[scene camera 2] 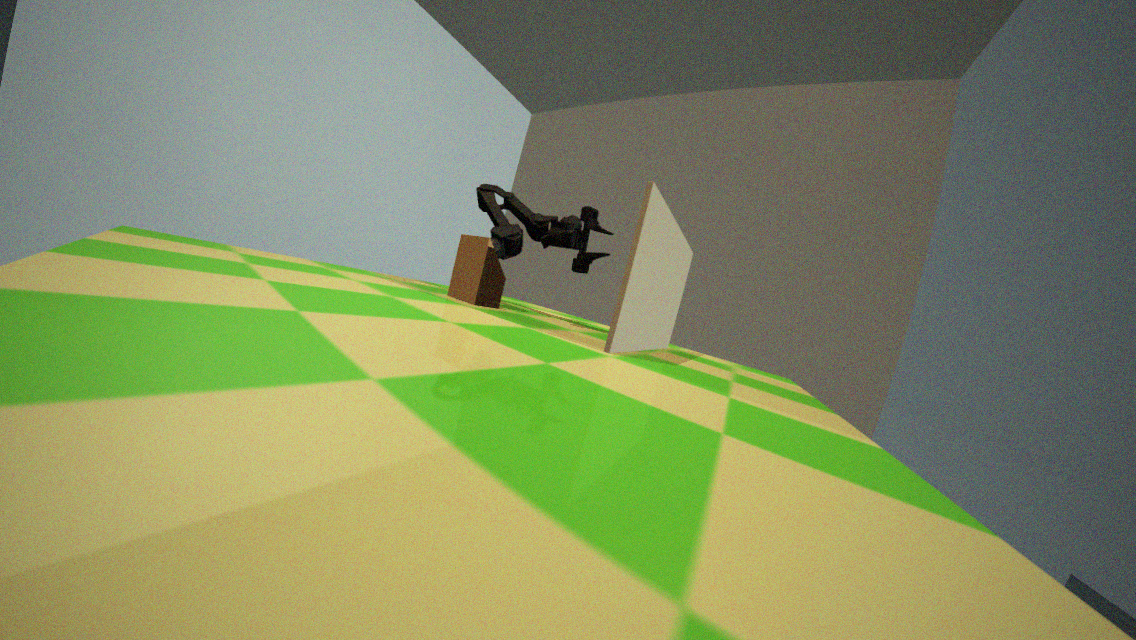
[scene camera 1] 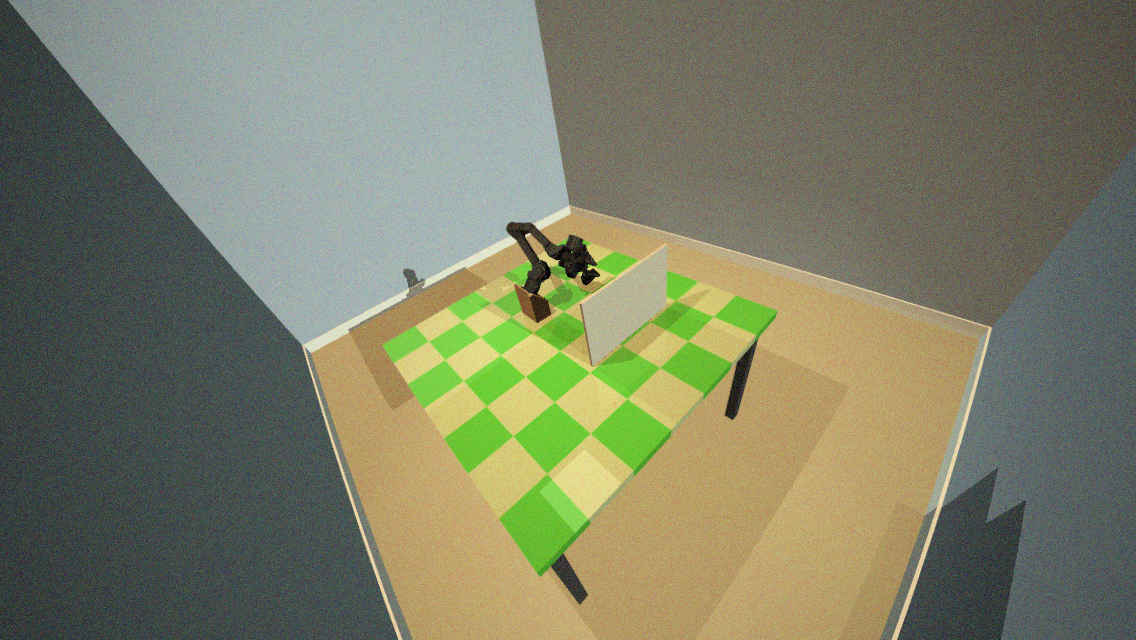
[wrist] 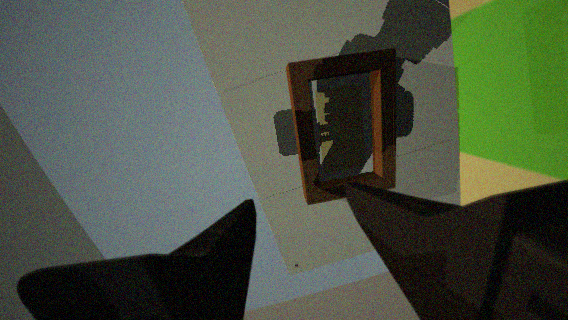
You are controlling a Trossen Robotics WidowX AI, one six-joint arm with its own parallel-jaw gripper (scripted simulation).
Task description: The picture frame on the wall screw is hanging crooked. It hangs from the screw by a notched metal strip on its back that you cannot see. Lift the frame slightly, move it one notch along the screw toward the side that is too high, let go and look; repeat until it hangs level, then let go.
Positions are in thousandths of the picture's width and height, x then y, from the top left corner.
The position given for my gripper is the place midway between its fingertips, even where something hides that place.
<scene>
My gripper shows in scene camera 2 (538, 382), in scene camera 1 (527, 423) and in the wrist view (529, 620). A picture frame shows in the wrist view (607, 336).
</scene>
